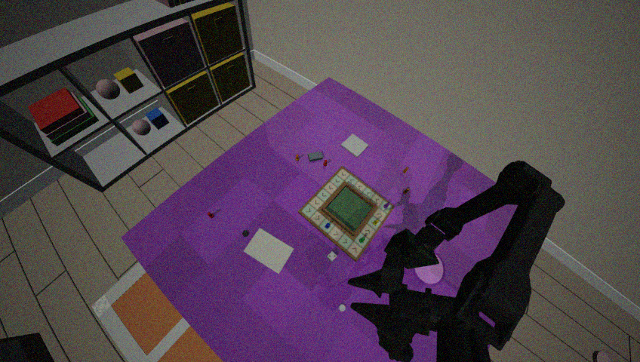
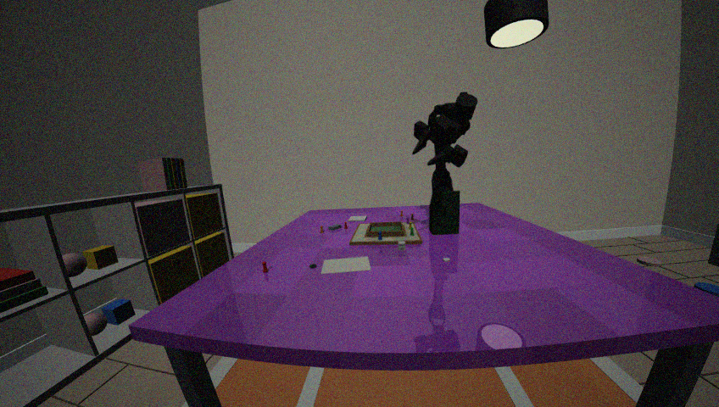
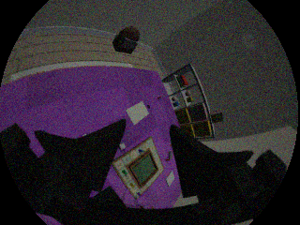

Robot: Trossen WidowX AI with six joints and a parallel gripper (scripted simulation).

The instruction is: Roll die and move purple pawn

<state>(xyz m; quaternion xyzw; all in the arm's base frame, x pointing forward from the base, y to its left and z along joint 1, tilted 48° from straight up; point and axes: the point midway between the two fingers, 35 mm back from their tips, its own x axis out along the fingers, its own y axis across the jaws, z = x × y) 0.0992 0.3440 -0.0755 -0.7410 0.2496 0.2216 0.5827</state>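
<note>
Right now my gripper tip is 31 cm above the white die, 9 cm to the left of it and 6 cm short of it. From my gripper tip the other things lie so: green pawn (29 cm below, 21 cm to the right, 2 cm ahead); blue pawn (29 cm below, 16 cm to the right, 15 cm ahead); white disc (32 cm below, 8 cm behind, 1 cm to the left).
</note>
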